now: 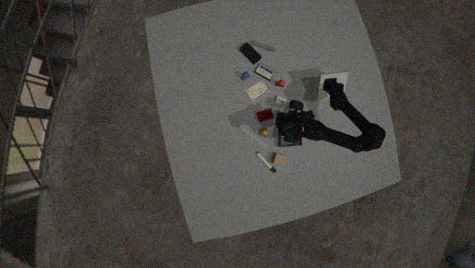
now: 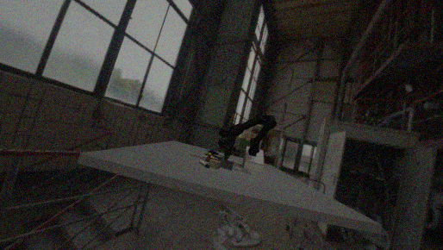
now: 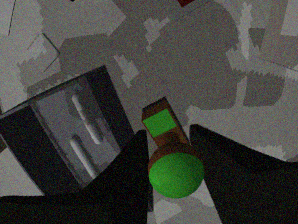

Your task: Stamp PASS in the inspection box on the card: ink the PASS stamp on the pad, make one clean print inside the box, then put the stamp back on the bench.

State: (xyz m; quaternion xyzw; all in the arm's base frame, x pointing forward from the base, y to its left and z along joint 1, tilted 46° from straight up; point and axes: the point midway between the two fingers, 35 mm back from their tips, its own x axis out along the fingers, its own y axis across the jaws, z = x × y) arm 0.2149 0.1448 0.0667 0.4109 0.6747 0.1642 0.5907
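Right now my gripper tip is 70 mm to the right of the dark tray and 30 mm above it. Round my gripper tip: red ink pad: 100 mm ahead, 60 mm to the right, 40 mm below; then green-knobbed stamp: 10 mm below, 10 mm behind; then yellow-knobbed stamp: 120 mm ahead, 20 mm to the left, 20 mm below.
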